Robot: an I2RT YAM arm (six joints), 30 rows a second.
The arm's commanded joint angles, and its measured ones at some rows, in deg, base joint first. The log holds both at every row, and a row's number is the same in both.
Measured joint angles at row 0: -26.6 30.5 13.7 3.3 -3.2 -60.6
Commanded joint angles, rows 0 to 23: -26.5 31.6 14.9 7.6 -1.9 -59.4; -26.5 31.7 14.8 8.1 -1.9 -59.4; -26.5 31.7 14.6 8.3 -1.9 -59.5; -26.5 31.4 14.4 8.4 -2.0 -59.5; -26.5 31.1 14.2 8.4 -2.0 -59.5; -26.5 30.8 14.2 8.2 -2.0 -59.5; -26.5 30.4 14.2 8.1 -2.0 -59.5; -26.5 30.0 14.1 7.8 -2.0 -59.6; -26.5 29.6 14.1 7.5 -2.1 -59.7; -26.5 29.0 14.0 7.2 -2.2 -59.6; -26.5 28.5 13.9 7.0 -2.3 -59.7; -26.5 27.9 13.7 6.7 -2.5 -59.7; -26.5 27.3 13.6 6.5 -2.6 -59.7; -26.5 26.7 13.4 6.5 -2.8 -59.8; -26.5 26.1 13.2 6.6 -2.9 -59.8; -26.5 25.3 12.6 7.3 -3.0 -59.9; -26.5 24.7 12.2 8.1 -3.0 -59.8; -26.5 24.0 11.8 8.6 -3.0 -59.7; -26.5 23.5 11.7 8.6 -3.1 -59.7; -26.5 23.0 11.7 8.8 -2.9 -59.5; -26.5 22.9 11.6 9.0 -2.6 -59.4; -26.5 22.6 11.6 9.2 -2.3 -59.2; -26.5 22.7 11.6 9.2 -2.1 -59.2; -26.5 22.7 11.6 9.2 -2.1 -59.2
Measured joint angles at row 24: -26.6 23.4 11.8 6.6 -2.4 -60.0
